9 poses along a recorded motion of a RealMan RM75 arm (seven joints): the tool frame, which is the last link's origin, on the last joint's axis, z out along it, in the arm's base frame.
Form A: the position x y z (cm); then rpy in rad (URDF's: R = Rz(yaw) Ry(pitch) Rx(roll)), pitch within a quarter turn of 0, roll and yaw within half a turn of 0.
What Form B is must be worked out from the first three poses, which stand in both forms.
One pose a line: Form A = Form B
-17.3 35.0 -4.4 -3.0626 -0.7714 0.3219 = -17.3 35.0 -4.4 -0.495 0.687 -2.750
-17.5 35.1 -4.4 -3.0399 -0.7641 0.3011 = -17.5 35.1 -4.4 -0.484 0.678 -2.745
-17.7 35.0 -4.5 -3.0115 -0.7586 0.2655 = -17.7 35.0 -4.5 -0.459 0.674 -2.742
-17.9 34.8 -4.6 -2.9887 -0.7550 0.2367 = -17.9 34.8 -4.6 -0.440 0.672 -2.739
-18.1 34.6 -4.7 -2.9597 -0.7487 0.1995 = -18.1 34.6 -4.7 -0.414 0.669 -2.735
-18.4 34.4 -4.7 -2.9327 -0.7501 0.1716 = -18.4 34.4 -4.7 -0.402 0.671 -2.723
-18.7 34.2 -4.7 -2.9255 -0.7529 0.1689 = -18.7 34.2 -4.7 -0.405 0.672 -2.715
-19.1 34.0 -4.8 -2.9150 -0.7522 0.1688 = -19.1 34.0 -4.8 -0.413 0.667 -2.703
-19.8 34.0 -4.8 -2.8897 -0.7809 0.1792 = -19.8 34.0 -4.8 -0.459 0.677 -2.652
